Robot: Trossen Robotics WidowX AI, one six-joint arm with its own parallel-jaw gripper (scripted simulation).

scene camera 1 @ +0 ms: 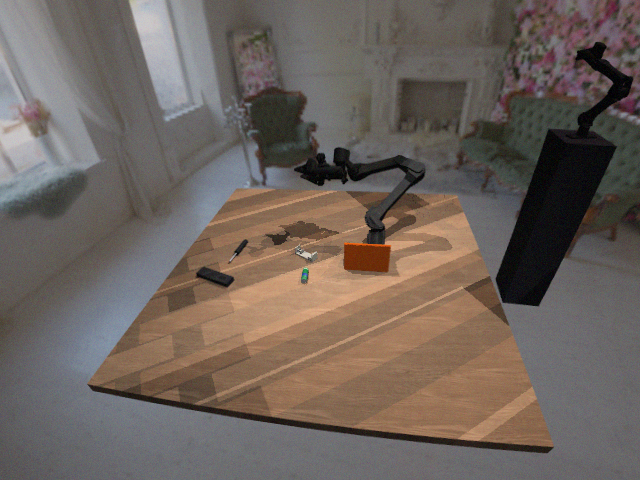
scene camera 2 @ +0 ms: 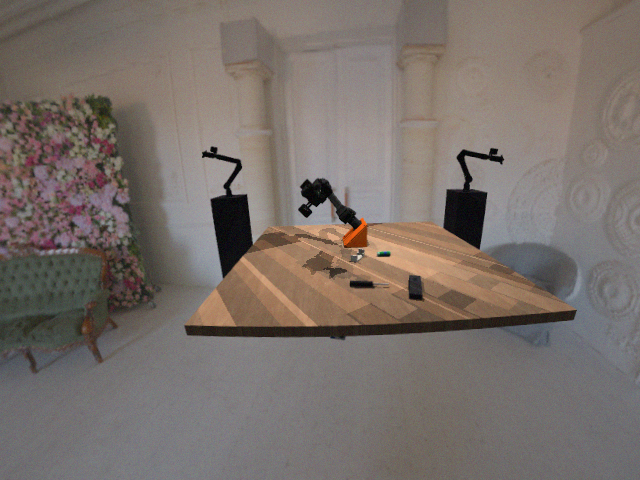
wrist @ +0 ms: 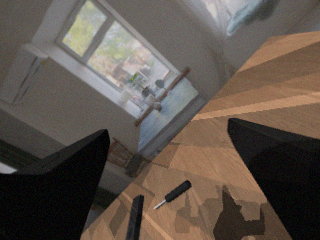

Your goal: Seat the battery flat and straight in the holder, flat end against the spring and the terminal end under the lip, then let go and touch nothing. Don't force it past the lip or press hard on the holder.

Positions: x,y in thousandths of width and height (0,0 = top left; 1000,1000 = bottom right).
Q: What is the gripper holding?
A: Nothing.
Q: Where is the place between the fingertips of the gripper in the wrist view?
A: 527,544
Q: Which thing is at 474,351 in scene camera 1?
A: The gripper.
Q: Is the gripper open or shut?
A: Open.
